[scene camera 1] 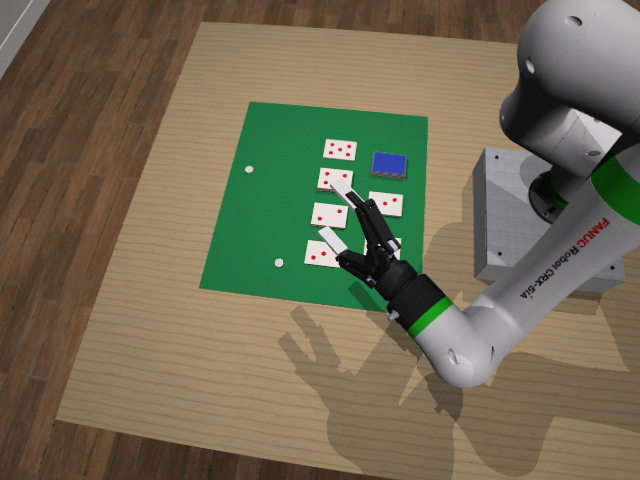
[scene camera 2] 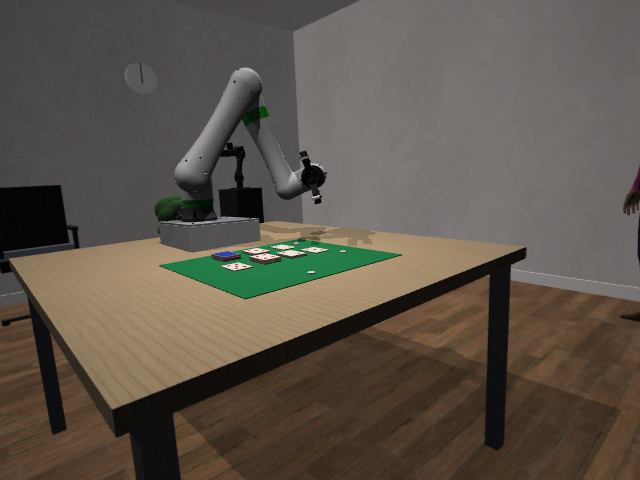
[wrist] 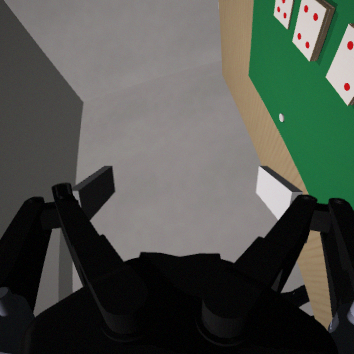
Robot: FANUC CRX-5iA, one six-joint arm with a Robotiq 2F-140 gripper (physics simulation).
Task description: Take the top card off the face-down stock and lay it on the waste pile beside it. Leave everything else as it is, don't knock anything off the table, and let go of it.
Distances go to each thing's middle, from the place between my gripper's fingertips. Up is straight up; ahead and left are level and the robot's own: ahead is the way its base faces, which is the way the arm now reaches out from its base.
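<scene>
Green mat (scene camera 1: 266, 215): 270 mm below my hand, 30 mm ahead of it, 180 mm to the right of it.
</scene>
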